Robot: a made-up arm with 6 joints. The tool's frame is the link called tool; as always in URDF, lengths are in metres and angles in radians. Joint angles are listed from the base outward.
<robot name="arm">
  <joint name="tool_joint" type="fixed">
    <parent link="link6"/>
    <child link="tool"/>
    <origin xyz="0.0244 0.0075 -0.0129" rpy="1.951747 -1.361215 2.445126"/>
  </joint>
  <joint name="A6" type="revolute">
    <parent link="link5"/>
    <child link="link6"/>
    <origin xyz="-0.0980 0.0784 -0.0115" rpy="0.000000 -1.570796 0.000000"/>
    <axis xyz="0 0 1"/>
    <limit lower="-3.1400" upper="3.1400"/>
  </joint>
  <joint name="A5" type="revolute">
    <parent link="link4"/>
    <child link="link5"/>
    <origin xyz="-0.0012 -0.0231 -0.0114" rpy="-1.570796 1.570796 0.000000"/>
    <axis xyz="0 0 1"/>
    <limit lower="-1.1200" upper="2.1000"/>
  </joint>
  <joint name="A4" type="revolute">
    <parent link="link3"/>
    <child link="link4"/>
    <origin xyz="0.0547 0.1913 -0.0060" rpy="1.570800 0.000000 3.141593"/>
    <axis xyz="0 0 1"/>
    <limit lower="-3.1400" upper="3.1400"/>
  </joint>
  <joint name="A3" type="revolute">
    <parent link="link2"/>
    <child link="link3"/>
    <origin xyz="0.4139 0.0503 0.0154" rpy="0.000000 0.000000 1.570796"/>
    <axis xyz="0 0 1"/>
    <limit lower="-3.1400" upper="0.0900"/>
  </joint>
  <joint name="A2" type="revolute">
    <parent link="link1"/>
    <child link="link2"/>
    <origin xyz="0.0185 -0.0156 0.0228" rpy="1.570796 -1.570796 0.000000"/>
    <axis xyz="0 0 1"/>
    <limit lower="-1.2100" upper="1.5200"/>
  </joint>
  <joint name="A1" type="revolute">
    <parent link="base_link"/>
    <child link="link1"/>
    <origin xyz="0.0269 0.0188 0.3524" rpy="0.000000 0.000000 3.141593"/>
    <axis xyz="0 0 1"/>
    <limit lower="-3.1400" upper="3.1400"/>
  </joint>
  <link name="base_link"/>
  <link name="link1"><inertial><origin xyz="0.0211 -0.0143 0.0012"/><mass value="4.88"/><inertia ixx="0.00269" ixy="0" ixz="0" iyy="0.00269" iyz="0" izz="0.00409"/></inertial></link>
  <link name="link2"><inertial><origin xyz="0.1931 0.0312 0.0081"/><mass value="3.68"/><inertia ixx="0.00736" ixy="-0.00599" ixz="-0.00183" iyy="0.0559" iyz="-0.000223" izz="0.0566"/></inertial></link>
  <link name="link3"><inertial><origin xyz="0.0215 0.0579 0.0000"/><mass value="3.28"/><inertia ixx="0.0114" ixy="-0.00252" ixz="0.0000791" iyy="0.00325" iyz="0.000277" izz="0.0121"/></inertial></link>
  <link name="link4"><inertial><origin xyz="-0.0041 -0.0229 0.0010"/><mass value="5.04"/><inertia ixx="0.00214" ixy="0" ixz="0" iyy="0.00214" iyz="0" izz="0.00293"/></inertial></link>
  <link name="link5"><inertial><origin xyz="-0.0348 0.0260 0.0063"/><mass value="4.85"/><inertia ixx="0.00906" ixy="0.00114" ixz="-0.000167" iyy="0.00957" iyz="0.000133" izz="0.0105"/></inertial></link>
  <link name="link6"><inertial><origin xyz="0.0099 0.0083 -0.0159"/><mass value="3.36"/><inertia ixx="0.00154" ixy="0" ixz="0" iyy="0.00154" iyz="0" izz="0.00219"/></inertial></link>
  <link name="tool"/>
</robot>
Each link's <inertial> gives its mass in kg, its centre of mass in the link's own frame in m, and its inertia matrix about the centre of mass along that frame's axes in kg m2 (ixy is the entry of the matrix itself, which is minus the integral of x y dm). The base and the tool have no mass. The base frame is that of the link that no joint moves.
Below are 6 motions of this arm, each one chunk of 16 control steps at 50 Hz.
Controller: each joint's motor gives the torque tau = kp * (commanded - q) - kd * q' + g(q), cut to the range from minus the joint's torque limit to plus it. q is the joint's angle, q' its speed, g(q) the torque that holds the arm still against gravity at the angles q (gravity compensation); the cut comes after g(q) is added. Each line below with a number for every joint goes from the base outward.
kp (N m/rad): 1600 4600 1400 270 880 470
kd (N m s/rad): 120 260 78 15 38 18
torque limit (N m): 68 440 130 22 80 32
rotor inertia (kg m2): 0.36 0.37 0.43 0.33 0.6 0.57
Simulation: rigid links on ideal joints. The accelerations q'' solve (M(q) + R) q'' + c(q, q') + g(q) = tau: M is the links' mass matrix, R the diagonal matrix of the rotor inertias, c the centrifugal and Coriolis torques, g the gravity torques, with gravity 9.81 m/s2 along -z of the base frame. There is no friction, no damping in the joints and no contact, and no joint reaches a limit. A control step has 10 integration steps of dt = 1/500 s. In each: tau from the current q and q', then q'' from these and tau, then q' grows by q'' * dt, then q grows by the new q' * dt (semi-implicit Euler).
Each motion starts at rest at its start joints. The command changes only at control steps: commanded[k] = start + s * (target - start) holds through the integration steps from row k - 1 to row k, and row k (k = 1, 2, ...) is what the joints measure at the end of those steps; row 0 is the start. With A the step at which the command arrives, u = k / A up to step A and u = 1 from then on. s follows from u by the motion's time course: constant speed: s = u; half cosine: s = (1 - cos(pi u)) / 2; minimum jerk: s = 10 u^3 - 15 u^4 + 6 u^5; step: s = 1 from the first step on.
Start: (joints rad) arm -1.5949 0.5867 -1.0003 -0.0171 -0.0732 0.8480
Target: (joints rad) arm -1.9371 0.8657 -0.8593 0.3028 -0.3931 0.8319
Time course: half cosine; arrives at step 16
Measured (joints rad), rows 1 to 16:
1: -1.5952 0.5872 -1.0002 -0.0169 -0.0740 0.8480
2: -1.5965 0.5892 -0.9995 -0.0157 -0.0772 0.8478
3: -1.6000 0.5939 -0.9978 -0.0124 -0.0846 0.8474
4: -1.6066 0.6022 -0.9943 -0.0059 -0.0967 0.8468
5: -1.6170 0.6142 -0.9890 0.0048 -0.1137 0.8458
6: -1.6317 0.6301 -0.9816 0.0201 -0.1351 0.8446
7: -1.6505 0.6494 -0.9724 0.0401 -0.1601 0.8432
8: -1.6733 0.6715 -0.9616 0.0642 -0.1878 0.8417
9: -1.6994 0.6958 -0.9496 0.0918 -0.2171 0.8401
10: -1.7281 0.7212 -0.9369 0.1219 -0.2470 0.8385
11: -1.7583 0.7467 -0.9238 0.1533 -0.2763 0.8370
12: -1.7889 0.7714 -0.9109 0.1847 -0.3040 0.8357
13: -1.8189 0.7943 -0.8987 0.2149 -0.3289 0.8345
14: -1.8470 0.8146 -0.8877 0.2427 -0.3501 0.8336
15: -1.8720 0.8313 -0.8782 0.2668 -0.3669 0.8329
16: -1.8930 0.8440 -0.8706 0.2864 -0.3786 0.8325

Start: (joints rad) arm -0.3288 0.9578 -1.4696 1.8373 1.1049 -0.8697
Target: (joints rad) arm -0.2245 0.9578 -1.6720 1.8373 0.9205 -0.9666
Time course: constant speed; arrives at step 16
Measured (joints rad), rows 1 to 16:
1: -0.3282 0.9581 -1.4720 1.8370 1.1023 -0.8706
2: -0.3264 0.9585 -1.4777 1.8364 1.0960 -0.8732
3: -0.3236 0.9587 -1.4857 1.8360 1.0870 -0.8775
4: -0.3199 0.9588 -1.4956 1.8357 1.0765 -0.8831
5: -0.3153 0.9588 -1.5066 1.8357 1.0653 -0.8896
6: -0.3101 0.9586 -1.5183 1.8358 1.0538 -0.8963
7: -0.3044 0.9585 -1.5304 1.8360 1.0423 -0.9031
8: -0.2983 0.9583 -1.5428 1.8363 1.0308 -0.9097
9: -0.2920 0.9582 -1.5553 1.8365 1.0194 -0.9160
10: -0.2855 0.9581 -1.5679 1.8368 1.0079 -0.9222
11: -0.2790 0.9580 -1.5806 1.8369 0.9965 -0.9283
12: -0.2723 0.9580 -1.5932 1.8371 0.9850 -0.9343
13: -0.2657 0.9580 -1.6058 1.8372 0.9735 -0.9403
14: -0.2590 0.9579 -1.6185 1.8372 0.9621 -0.9462
15: -0.2524 0.9579 -1.6311 1.8373 0.9506 -0.9523
16: -0.2458 0.9579 -1.6437 1.8373 0.9390 -0.9583

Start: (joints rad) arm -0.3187 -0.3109 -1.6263 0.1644 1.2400 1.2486
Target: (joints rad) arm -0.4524 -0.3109 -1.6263 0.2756 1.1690 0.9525
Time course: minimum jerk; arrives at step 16
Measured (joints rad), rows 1 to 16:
1: -0.3188 -0.3109 -1.6263 0.1644 1.2400 1.2485
2: -0.3192 -0.3109 -1.6263 0.1647 1.2397 1.2477
3: -0.3206 -0.3109 -1.6263 0.1657 1.2389 1.2449
4: -0.3233 -0.3109 -1.6262 0.1679 1.2372 1.2385
5: -0.3278 -0.3110 -1.6262 0.1717 1.2342 1.2268
6: -0.3342 -0.3110 -1.6262 0.1774 1.2298 1.2089
7: -0.3425 -0.3110 -1.6262 0.1851 1.2240 1.1847
8: -0.3526 -0.3110 -1.6262 0.1946 1.2172 1.1550
9: -0.3640 -0.3110 -1.6262 0.2056 1.2095 1.1212
10: -0.3762 -0.3110 -1.6262 0.2173 1.2016 1.0855
11: -0.3885 -0.3109 -1.6263 0.2293 1.1938 1.0502
12: -0.4005 -0.3109 -1.6263 0.2407 1.1867 1.0177
13: -0.4113 -0.3109 -1.6263 0.2509 1.1805 0.9900
14: -0.4207 -0.3108 -1.6264 0.2594 1.1757 0.9685
15: -0.4283 -0.3108 -1.6264 0.2659 1.1723 0.9540
16: -0.4342 -0.3108 -1.6264 0.2704 1.1703 0.9461

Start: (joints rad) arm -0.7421 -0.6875 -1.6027 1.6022 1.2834 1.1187
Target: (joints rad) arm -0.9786 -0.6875 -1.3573 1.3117 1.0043 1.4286
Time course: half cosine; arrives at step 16
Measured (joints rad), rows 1 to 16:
1: -0.7425 -0.6876 -1.6023 1.6019 1.2829 1.1191
2: -0.7443 -0.6879 -1.6005 1.6005 1.2804 1.1212
3: -0.7480 -0.6885 -1.5964 1.5967 1.2748 1.1266
4: -0.7543 -0.6891 -1.5893 1.5895 1.2651 1.1366
5: -0.7633 -0.6896 -1.5788 1.5783 1.2510 1.1519
6: -0.7750 -0.6899 -1.5650 1.5627 1.2329 1.1723
7: -0.7894 -0.6900 -1.5481 1.5431 1.2113 1.1974
8: -0.8059 -0.6898 -1.5286 1.5199 1.1870 1.2260
9: -0.8241 -0.6894 -1.5072 1.4941 1.1610 1.2569
10: -0.8434 -0.6889 -1.4847 1.4667 1.1343 1.2887
11: -0.8631 -0.6882 -1.4619 1.4388 1.1080 1.3199
12: -0.8825 -0.6875 -1.4400 1.4116 1.0830 1.3494
13: -0.9009 -0.6869 -1.4195 1.3861 1.0604 1.3758
14: -0.9176 -0.6863 -1.4015 1.3634 1.0410 1.3982
15: -0.9320 -0.6859 -1.3866 1.3444 1.0255 1.4158
16: -0.9436 -0.6856 -1.3753 1.3298 1.0147 1.4278

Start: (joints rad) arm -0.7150 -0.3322 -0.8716 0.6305 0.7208 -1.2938
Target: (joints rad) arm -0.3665 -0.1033 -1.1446 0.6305 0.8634 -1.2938
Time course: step
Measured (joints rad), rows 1 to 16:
1: -0.6896 -0.2987 -0.9006 0.6320 0.7480 -1.2944
2: -0.6274 -0.2381 -0.9674 0.6328 0.7922 -1.2950
3: -0.5651 -0.1902 -1.0286 0.6311 0.8255 -1.2948
4: -0.5166 -0.1582 -1.0709 0.6293 0.8454 -1.2941
5: -0.4793 -0.1377 -1.0979 0.6284 0.8557 -1.2934
6: -0.4509 -0.1248 -1.1149 0.6285 0.8607 -1.2930
7: -0.4295 -0.1167 -1.1255 0.6292 0.8629 -1.2929
8: -0.4134 -0.1117 -1.1323 0.6299 0.8637 -1.2930
9: -0.4013 -0.1085 -1.1367 0.6306 0.8639 -1.2932
10: -0.3923 -0.1066 -1.1395 0.6310 0.8639 -1.2934
11: -0.3856 -0.1054 -1.1413 0.6312 0.8639 -1.2936
12: -0.3807 -0.1046 -1.1425 0.6313 0.8638 -1.2938
13: -0.3770 -0.1042 -1.1433 0.6312 0.8637 -1.2938
14: -0.3743 -0.1039 -1.1437 0.6311 0.8636 -1.2939
15: -0.3723 -0.1037 -1.1441 0.6310 0.8636 -1.2939
16: -0.3708 -0.1035 -1.1443 0.6309 0.8635 -1.2938

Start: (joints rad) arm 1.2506 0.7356 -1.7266 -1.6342 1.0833 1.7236
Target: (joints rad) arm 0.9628 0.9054 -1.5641 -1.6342 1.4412 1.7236
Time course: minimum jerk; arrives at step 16
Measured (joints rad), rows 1 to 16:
1: 1.2506 0.7356 -1.7266 -1.6342 1.0835 1.7236
2: 1.2503 0.7360 -1.7264 -1.6344 1.0847 1.7236
3: 1.2492 0.7372 -1.7255 -1.6351 1.0886 1.7236
4: 1.2465 0.7401 -1.7232 -1.6363 1.0971 1.7237
5: 1.2411 0.7453 -1.7189 -1.6381 1.1119 1.7238
6: 1.2320 0.7534 -1.7118 -1.6403 1.1335 1.7239
7: 1.2188 0.7646 -1.7016 -1.6426 1.1619 1.7239
8: 1.2012 0.7788 -1.6885 -1.6445 1.1961 1.7240
9: 1.1791 0.7955 -1.6728 -1.6459 1.2341 1.7240
10: 1.1531 0.8138 -1.6553 -1.6463 1.2739 1.7239
11: 1.1241 0.8327 -1.6370 -1.6455 1.3131 1.7238
12: 1.0937 0.8509 -1.6190 -1.6434 1.3494 1.7237
13: 1.0636 0.8675 -1.6024 -1.6401 1.3808 1.7235
14: 1.0354 0.8813 -1.5882 -1.6358 1.4057 1.7233
15: 1.0107 0.8920 -1.5770 -1.6312 1.4235 1.7231
16: 0.9905 0.8994 -1.5691 -1.6267 1.4346 1.7230

